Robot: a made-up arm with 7 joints. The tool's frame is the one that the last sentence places.
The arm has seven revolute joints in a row. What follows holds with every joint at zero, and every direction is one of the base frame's. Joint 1 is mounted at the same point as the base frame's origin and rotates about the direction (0.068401, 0.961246, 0.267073). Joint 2 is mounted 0.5 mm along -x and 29.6 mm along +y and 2 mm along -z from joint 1 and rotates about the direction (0.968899, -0.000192, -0.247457). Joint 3 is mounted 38.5 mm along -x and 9.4 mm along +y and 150.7 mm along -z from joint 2 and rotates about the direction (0.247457, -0.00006, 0.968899). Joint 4 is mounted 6.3 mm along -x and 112.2 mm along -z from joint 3 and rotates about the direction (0.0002, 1, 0.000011). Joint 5 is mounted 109 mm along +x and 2.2 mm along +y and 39.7 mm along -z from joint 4 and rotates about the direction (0.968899, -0.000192, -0.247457). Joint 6 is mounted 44.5 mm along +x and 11.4 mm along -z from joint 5 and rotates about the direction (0.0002, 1, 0.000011). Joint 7 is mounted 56.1 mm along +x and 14.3 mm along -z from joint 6 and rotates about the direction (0.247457, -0.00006, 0.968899). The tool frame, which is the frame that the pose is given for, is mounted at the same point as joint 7; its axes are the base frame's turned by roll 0, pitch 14.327 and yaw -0.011 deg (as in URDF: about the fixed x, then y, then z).
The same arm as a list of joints. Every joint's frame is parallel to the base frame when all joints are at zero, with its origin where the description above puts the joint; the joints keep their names.
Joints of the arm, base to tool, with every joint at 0 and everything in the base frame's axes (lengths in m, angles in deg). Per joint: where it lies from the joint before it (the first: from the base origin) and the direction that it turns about. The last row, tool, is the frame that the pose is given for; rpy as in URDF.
joint 1: origin 0.0000 0.0000 0.0000 axis 0.068403 0.961235 0.26711
joint 2: origin -0.0005 0.0296 -0.0020 axis 0.968889 -0.0002 -0.247497
joint 3: origin -0.0385 0.0094 -0.1507 axis 0.247497 -0.0001 0.968889
joint 4: origin -0.0063 0.0000 -0.1122 axis 0.0002 1 0
joint 5: origin 0.1090 0.0022 -0.0397 axis 0.968889 -0.0002 -0.247497
joint 6: origin 0.0445 0.0000 -0.0114 axis 0.0002 1 0
joint 7: origin 0.0561 0.0000 -0.0143 axis 0.247497 -0.0001 0.968889
tool: origin 0.0000 0.0000 0.0000 rpy 0.00 14.33 -0.01

